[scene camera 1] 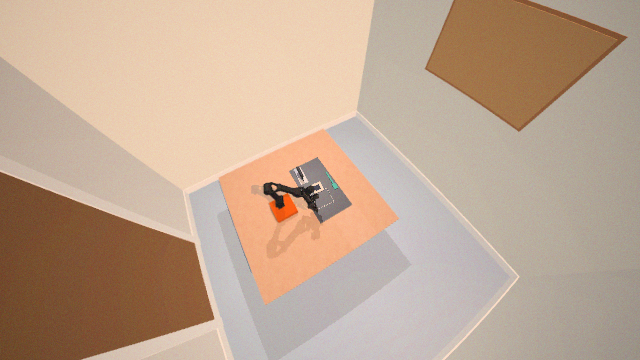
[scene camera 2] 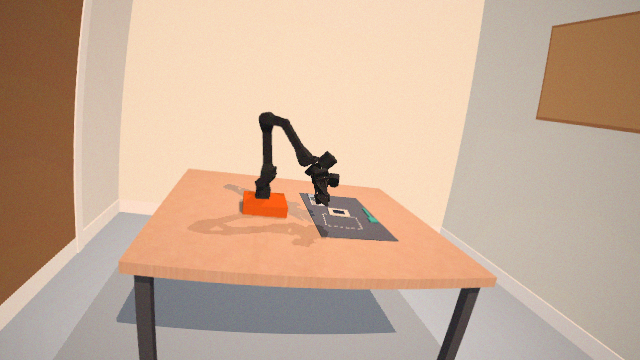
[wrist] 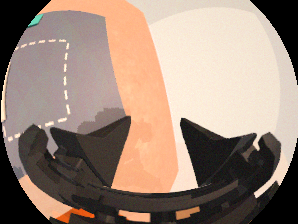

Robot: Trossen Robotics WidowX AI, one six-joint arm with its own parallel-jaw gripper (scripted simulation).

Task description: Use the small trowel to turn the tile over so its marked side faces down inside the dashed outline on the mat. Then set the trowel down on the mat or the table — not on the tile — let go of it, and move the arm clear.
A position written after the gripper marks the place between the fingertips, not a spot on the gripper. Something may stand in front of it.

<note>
The gripper [wrist: 156, 120] is open and holds nothing. Also in view: a grey mat [wrist: 93, 99].
</note>
